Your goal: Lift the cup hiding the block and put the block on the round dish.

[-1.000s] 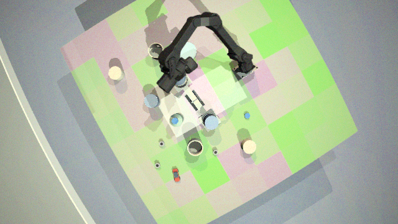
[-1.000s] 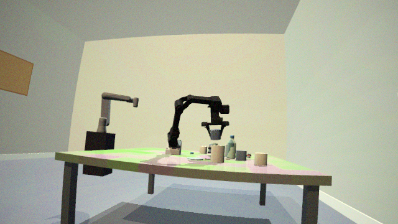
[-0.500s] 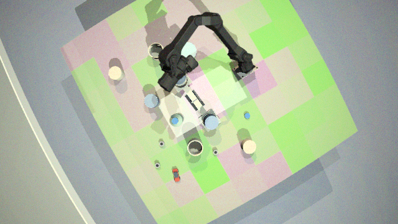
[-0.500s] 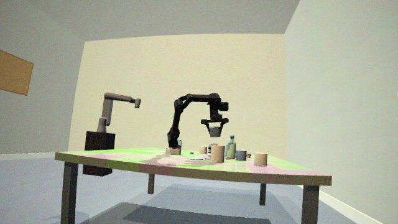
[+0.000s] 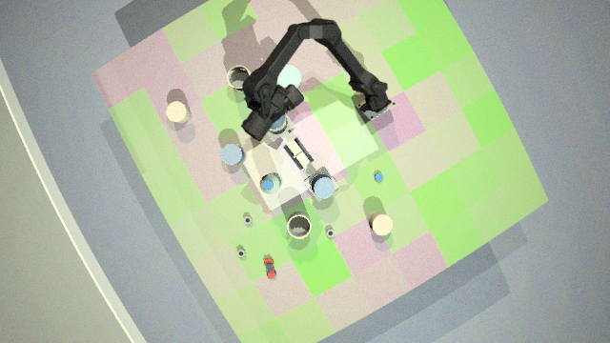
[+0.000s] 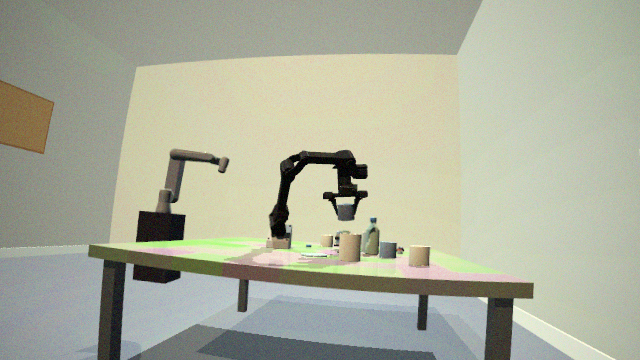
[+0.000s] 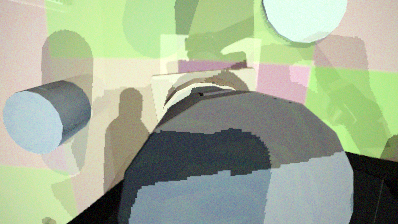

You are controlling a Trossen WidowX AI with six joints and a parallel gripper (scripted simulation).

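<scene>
My gripper tip is 1 cm to the right of the pale green block and 8 cm above it. The rest, counted from my gripper tip: pale round dish (12 cm behind, 10 cm to the right, 17 cm below); then small balance (1 cm ahead, 14 cm to the left, 13 cm below); then blue-capped bottle (14 cm ahead, 16 cm to the left, 6 cm below).
</scene>
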